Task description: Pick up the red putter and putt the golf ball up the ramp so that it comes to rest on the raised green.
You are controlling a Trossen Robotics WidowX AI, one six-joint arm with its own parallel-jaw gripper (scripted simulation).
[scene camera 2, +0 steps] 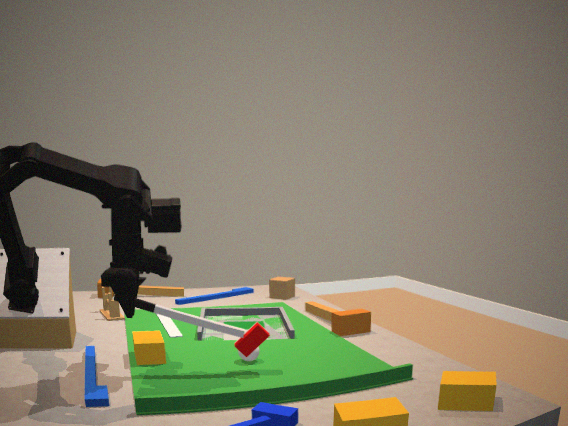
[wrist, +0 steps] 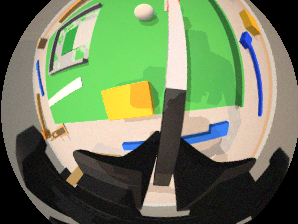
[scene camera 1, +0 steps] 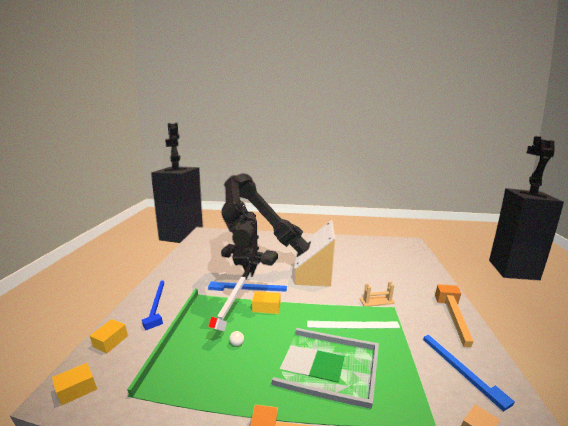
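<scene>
You'd see the gripper (scene camera 2: 130,316) (wrist: 164,134) (scene camera 1: 250,276) here. There's an orange mallet (scene camera 1: 448,294), and there's a yellow block too (scene camera 2: 149,348), which the wrist view also shows, the block (wrist: 134,100).
</scene>
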